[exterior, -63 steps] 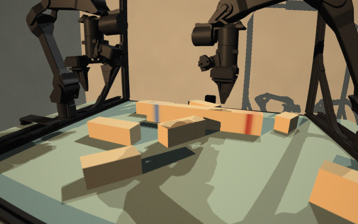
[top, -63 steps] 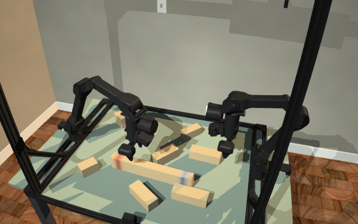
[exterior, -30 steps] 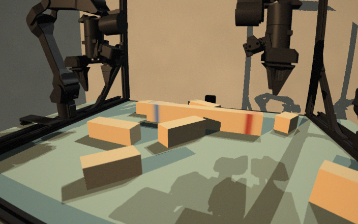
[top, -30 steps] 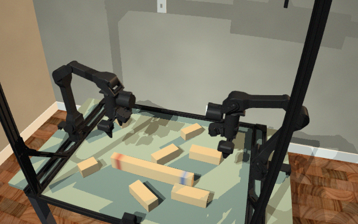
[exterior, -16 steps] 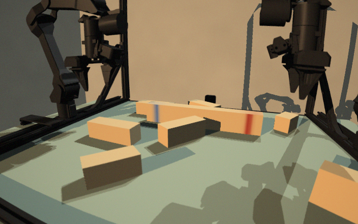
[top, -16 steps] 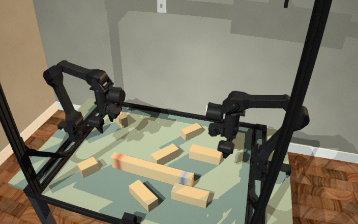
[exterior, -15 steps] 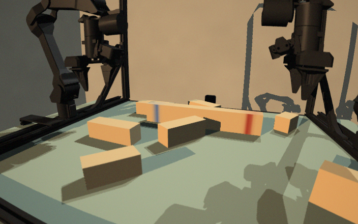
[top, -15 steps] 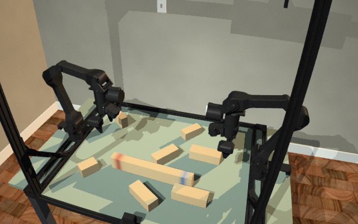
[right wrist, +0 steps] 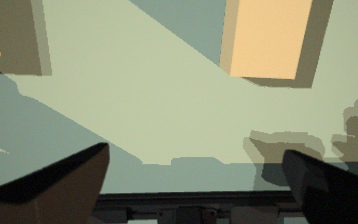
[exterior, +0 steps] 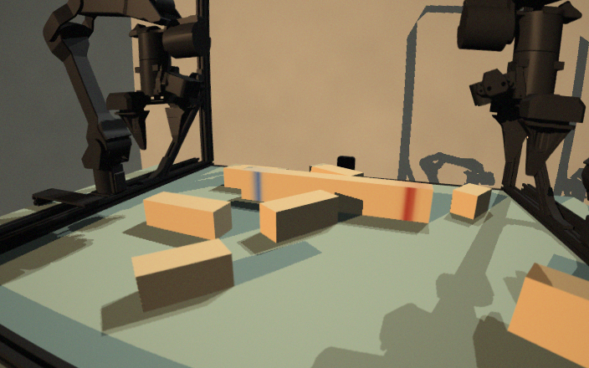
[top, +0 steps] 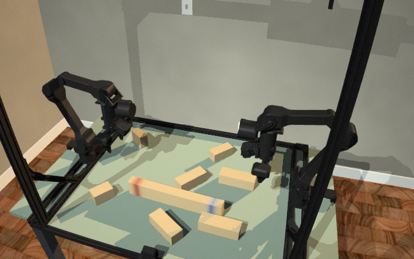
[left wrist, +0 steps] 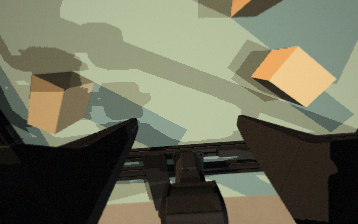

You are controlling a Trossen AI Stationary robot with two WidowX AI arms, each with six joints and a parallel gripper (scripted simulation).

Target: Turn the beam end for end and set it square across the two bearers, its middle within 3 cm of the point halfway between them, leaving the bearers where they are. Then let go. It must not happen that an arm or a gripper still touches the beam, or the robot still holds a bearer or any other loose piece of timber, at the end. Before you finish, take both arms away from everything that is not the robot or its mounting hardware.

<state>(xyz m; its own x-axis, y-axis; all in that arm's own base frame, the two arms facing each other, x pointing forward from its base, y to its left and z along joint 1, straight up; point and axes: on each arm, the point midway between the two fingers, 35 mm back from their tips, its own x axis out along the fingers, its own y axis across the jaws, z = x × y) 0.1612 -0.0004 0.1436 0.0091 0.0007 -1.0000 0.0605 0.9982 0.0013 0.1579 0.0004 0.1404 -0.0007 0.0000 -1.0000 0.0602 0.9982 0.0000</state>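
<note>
The beam is 11 cm behind my right hand, 30 cm to the left of it and 13 cm below it.
</note>
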